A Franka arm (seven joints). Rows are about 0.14 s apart.
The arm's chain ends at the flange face. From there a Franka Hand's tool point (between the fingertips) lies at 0.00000 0.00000 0.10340 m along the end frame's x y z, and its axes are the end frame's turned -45 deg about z.
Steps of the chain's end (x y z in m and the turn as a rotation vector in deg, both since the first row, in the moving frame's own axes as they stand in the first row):
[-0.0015 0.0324 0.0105 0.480 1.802 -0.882]
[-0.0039 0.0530 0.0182 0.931 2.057 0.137]
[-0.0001 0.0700 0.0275 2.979 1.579 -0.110]
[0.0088 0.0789 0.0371 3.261 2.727 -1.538]
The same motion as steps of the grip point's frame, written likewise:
[-0.0210 0.0235 0.0104 -0.935 1.614 -0.882]
[-0.0364 0.0362 0.0181 -0.796 2.113 0.137]
[-0.0438 0.0476 0.0273 0.990 3.223 -0.110]
[-0.0419 0.0612 0.0368 0.378 4.234 -1.538]

